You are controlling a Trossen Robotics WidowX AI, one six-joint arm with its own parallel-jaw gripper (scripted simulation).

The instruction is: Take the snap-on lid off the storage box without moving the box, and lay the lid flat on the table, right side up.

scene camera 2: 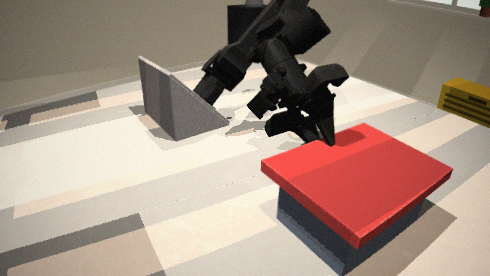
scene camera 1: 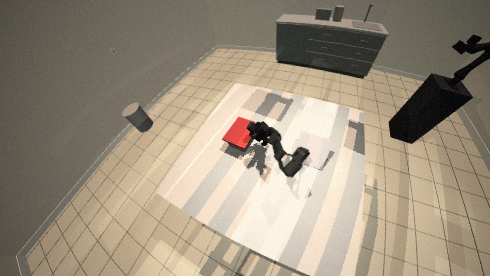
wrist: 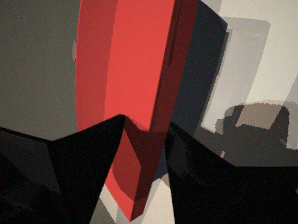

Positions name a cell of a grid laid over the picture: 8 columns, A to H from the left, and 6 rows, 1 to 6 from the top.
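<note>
I can see my gripper (scene camera 2: F4), which appears at (wrist: D4) too. A lid (scene camera 2: G4) is visible to me as well, and it can also be seen at (wrist: D2).
</note>
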